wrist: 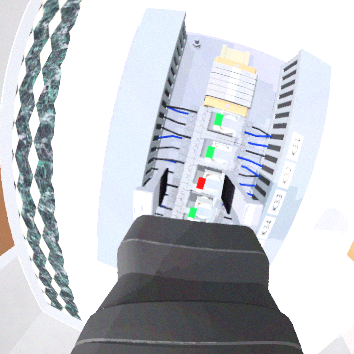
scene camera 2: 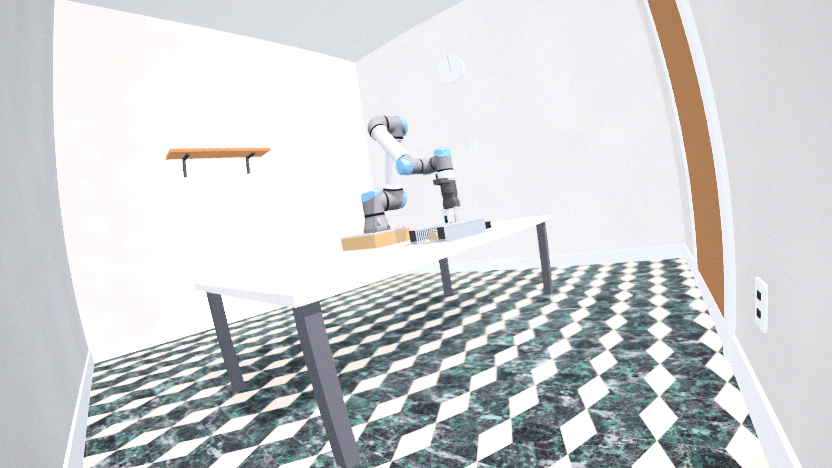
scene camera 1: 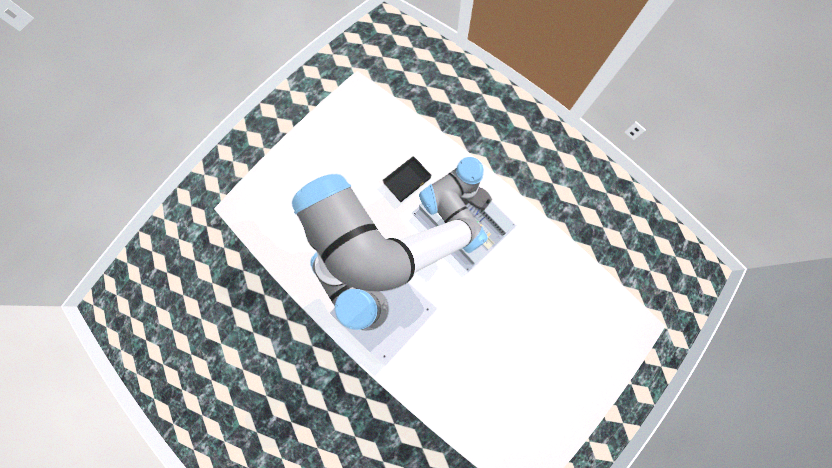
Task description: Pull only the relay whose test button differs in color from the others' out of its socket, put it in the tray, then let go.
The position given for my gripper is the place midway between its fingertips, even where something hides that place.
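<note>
There is a panel [wrist: 193,73] here in the wrist view, and with it I see my own gripper [wrist: 194,182].
</note>
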